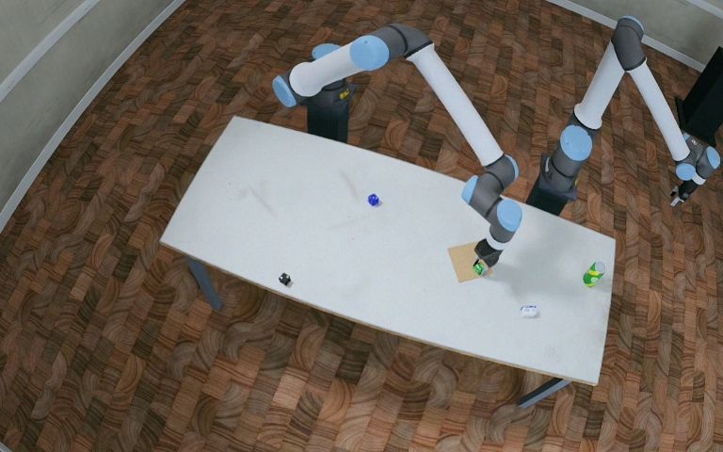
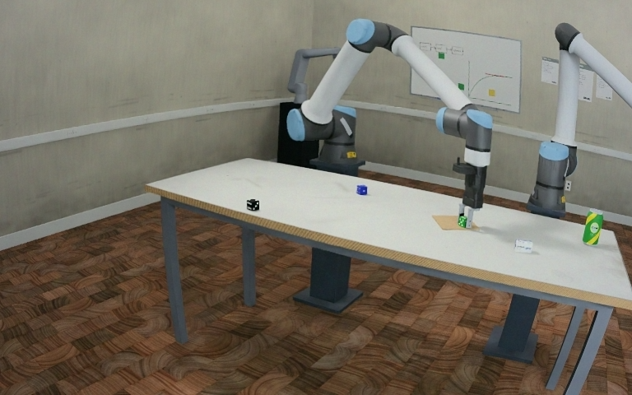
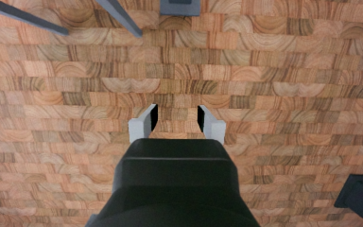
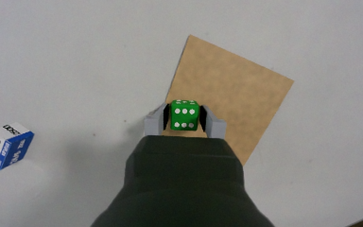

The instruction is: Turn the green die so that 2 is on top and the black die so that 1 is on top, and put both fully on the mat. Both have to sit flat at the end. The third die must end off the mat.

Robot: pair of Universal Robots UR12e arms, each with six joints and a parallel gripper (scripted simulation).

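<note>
Now: the green die right at my right hand. Round my right hand: small white box (24 cm to the left, 10 cm ahead, 1 cm below); then tan mat (4 cm to the right, 2 cm below, 2 cm behind); then blue die (45 cm to the right, 12 cm behind, 1 cm below).
</note>
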